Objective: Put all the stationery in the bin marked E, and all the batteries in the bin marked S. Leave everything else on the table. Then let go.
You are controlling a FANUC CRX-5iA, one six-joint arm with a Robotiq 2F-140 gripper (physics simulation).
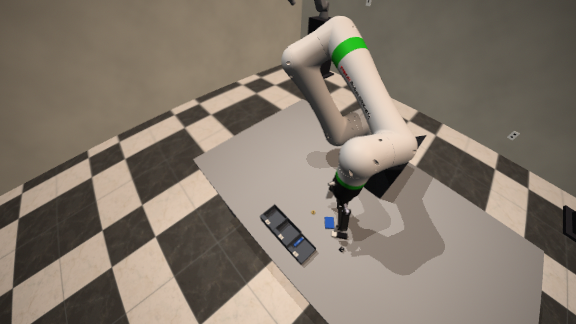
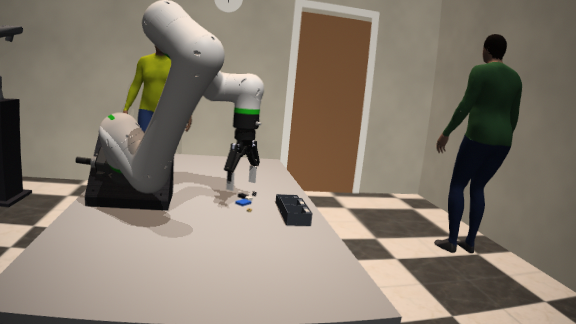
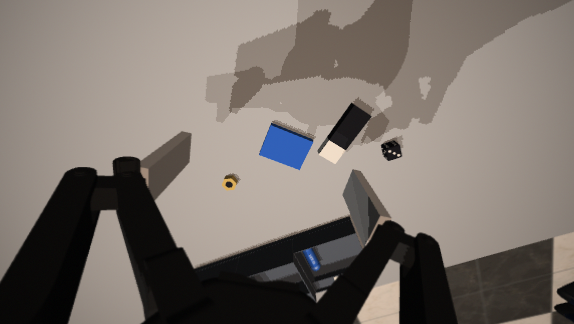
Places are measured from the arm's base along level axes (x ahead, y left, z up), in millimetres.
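Pixels of known places: gripper, fingertip midpoint: (image 1: 332, 213) (image 2: 241, 185) (image 3: 271, 165).
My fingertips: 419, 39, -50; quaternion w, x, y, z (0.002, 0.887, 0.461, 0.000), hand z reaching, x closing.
Note:
Ahead of a thing's pixels: the offset from my fingertips to its middle, as dx, dy, dz.
My gripper (image 1: 343, 225) (image 2: 241, 180) (image 3: 271, 165) is open and empty, fingers wide apart above the table near the small items. A black eraser with a white end @(+21, +74, -65) (image 1: 339, 234) (image 2: 242, 195) (image 3: 345, 132) lies on the table beside a flat blue block @(+12, +8, -67) (image 1: 329, 222) (image 2: 243, 202) (image 3: 286, 147), which looks like a notepad. A dark three-compartment tray @(+186, -73, -48) (image 1: 309, 255) (image 2: 299, 219) (image 3: 280, 250) stands near the table edge. A blue battery @(+171, -18, -57) (image 1: 298, 242) (image 3: 311, 259) lies in its end compartment, close to the divider. The bin letters are too small or hidden to read.
A black die @(+59, +120, -64) (image 1: 341, 249) (image 2: 254, 193) (image 3: 391, 150) lies beyond the eraser. A brass nut @(+31, -74, -67) (image 1: 313, 212) (image 2: 249, 210) (image 3: 229, 182) lies on the blue block's other side. Two people, in yellow (image 2: 153, 82) and green (image 2: 495, 100) tops, stand beyond the table.

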